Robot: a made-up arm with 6 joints. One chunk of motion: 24 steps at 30 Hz.
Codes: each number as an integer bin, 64 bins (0 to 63) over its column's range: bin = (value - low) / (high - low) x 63, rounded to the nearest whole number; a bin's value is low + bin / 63 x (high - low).
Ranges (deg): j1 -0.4..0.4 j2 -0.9..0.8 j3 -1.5..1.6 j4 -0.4..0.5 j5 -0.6..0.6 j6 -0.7..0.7
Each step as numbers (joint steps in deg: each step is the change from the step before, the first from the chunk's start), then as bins.
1 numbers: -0.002 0.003 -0.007 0.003 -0.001 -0.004
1 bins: 31 33 30 28 31 31
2 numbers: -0.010 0.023 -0.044 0.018 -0.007 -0.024
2 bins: 31 34 30 29 31 30
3 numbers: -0.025 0.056 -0.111 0.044 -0.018 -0.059
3 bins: 30 35 28 31 31 29
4 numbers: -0.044 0.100 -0.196 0.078 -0.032 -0.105
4 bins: 28 37 27 33 30 27
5 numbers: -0.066 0.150 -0.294 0.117 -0.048 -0.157
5 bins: 26 39 25 36 29 24
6 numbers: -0.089 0.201 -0.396 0.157 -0.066 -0.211
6 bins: 24 41 22 39 28 22
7 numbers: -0.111 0.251 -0.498 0.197 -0.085 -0.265
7 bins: 23 43 20 42 27 20
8 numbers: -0.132 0.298 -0.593 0.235 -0.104 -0.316
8 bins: 21 44 18 44 26 17
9 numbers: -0.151 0.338 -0.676 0.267 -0.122 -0.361
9 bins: 20 46 17 47 25 15
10 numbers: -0.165 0.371 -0.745 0.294 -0.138 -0.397
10 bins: 19 47 15 49 24 14
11 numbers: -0.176 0.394 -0.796 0.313 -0.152 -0.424
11 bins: 18 48 14 50 24 12
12 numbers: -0.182 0.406 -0.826 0.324 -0.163 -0.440
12 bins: 17 48 14 51 23 12
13 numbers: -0.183 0.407 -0.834 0.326 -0.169 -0.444
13 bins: 17 48 14 51 23 12
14 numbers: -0.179 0.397 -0.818 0.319 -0.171 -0.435
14 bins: 17 48 14 50 23 12
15 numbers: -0.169 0.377 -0.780 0.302 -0.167 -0.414
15 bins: 18 47 15 49 23 13
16 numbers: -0.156 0.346 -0.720 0.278 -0.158 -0.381
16 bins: 19 46 16 47 23 14
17 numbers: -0.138 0.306 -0.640 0.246 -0.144 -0.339
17 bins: 21 45 17 45 24 16
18 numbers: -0.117 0.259 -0.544 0.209 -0.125 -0.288
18 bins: 22 43 19 43 25 19
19 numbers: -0.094 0.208 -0.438 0.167 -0.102 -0.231
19 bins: 24 41 22 40 26 21
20 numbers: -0.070 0.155 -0.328 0.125 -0.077 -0.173
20 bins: 26 39 24 37 27 24
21 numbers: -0.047 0.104 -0.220 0.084 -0.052 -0.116
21 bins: 28 37 26 34 29 26
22 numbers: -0.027 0.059 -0.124 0.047 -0.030 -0.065
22 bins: 29 36 28 31 30 29
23 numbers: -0.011 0.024 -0.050 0.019 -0.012 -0.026
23 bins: 31 34 29 29 31 30
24 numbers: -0.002 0.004 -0.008 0.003 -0.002 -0.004
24 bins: 31 34 30 28 31 31
